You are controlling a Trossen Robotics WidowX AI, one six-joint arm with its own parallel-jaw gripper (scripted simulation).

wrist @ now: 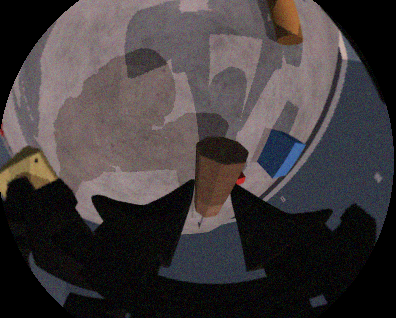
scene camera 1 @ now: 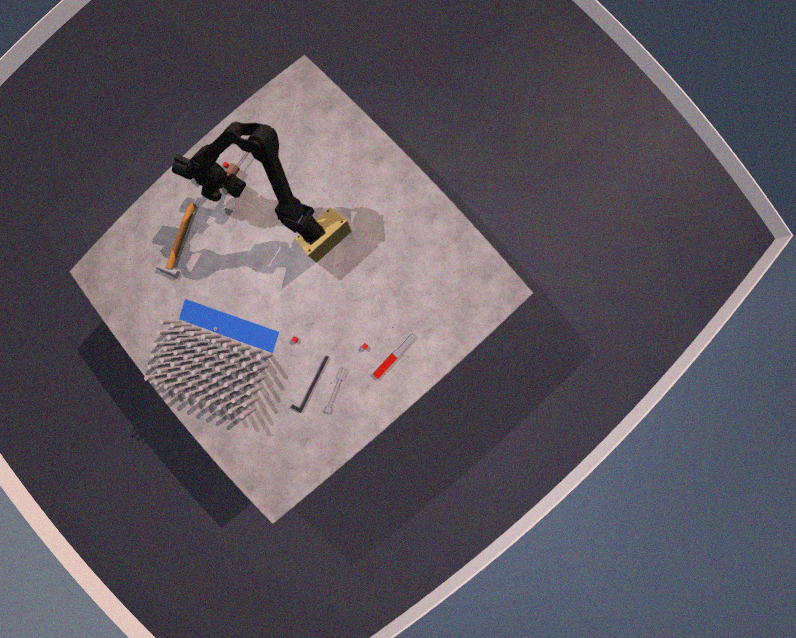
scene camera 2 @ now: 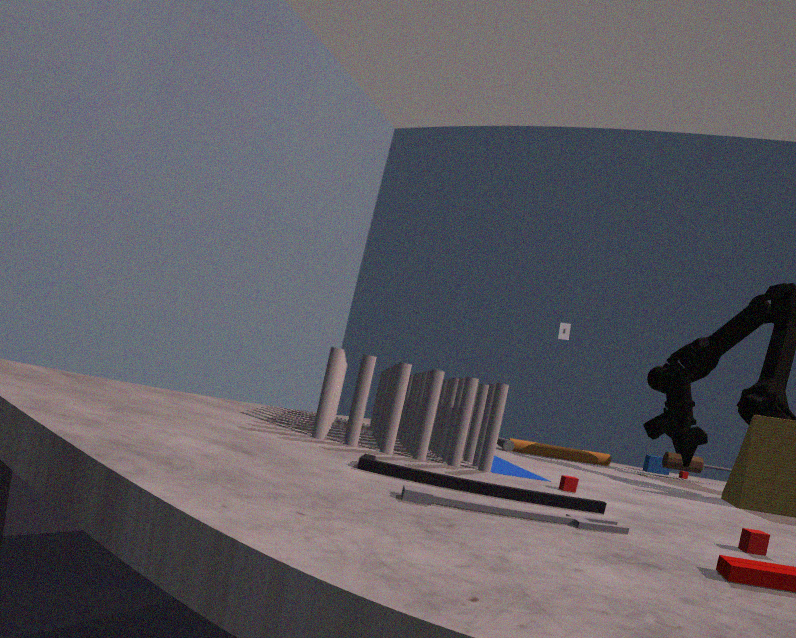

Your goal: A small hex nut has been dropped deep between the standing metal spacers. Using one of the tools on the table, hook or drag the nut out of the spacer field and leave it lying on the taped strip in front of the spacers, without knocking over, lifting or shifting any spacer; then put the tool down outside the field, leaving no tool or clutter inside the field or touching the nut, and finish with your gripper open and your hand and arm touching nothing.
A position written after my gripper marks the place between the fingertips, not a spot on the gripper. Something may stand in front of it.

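A hook tool (wrist: 219,161) is held by my gripper (scene camera 2: 683,463).
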